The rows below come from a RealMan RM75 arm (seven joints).
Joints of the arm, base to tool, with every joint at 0 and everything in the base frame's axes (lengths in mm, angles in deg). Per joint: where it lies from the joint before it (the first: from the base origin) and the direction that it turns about. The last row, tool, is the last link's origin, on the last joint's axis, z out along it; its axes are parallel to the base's.
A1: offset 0 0 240.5 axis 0 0 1
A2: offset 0 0 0 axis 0 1 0
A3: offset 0 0 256 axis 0 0 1
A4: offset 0 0 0 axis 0 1 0
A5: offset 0 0 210 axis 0 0 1
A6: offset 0 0 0 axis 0 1 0
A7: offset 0 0 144 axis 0 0 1
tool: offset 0 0 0
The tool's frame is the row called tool.
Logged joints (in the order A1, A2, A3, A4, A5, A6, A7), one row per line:
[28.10 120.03 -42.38 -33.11 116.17 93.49 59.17]
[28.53 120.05 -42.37 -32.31 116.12 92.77 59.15]
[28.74 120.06 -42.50 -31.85 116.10 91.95 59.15]
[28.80 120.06 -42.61 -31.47 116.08 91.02 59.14]
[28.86 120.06 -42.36 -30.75 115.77 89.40 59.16]
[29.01 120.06 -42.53 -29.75 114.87 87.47 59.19]
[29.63 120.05 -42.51 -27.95 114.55 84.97 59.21]
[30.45 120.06 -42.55 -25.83 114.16 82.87 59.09]
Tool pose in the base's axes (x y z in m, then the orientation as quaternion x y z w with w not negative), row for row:
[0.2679 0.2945 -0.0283 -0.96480 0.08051 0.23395 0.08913]
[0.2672 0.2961 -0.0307 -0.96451 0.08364 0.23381 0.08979]
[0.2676 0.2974 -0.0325 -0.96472 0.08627 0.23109 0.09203]
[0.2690 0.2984 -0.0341 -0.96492 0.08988 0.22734 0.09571]
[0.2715 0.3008 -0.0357 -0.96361 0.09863 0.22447 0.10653]
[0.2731 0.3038 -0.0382 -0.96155 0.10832 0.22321 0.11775]
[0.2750 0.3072 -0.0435 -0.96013 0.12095 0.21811 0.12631]
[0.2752 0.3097 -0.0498 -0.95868 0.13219 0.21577 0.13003]
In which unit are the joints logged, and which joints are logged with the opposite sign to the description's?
The joints are logged in degrees. Opposite sign: A5, A6.
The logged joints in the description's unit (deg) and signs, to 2 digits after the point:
[28.10 120.03 -42.38 -33.11 -116.17 -93.49 59.17]
[28.53 120.05 -42.37 -32.31 -116.12 -92.77 59.15]
[28.74 120.06 -42.50 -31.85 -116.10 -91.95 59.15]
[28.80 120.06 -42.61 -31.47 -116.08 -91.02 59.14]
[28.86 120.06 -42.36 -30.75 -115.77 -89.40 59.16]
[29.01 120.06 -42.53 -29.75 -114.87 -87.47 59.19]
[29.63 120.05 -42.51 -27.95 -114.55 -84.97 59.21]
[30.45 120.06 -42.55 -25.83 -114.16 -82.87 59.09]

